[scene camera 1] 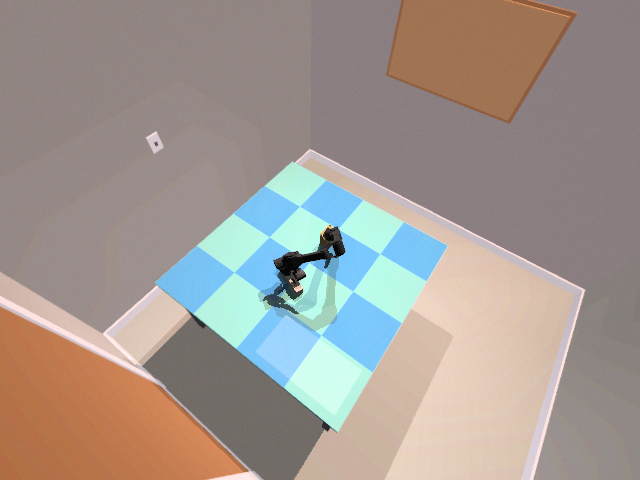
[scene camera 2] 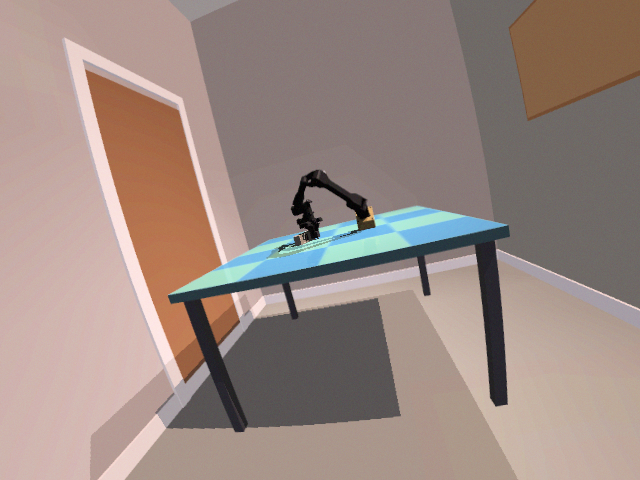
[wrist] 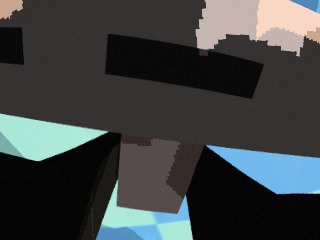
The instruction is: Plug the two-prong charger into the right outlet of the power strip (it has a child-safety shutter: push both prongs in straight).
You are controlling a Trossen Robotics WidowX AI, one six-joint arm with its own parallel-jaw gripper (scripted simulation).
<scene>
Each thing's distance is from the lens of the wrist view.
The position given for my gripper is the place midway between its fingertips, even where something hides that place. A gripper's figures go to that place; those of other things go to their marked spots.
my gripper [wrist: 156, 139]: 0.10 m
two-prong charger [wrist: 154, 174]: 0.08 m
</scene>
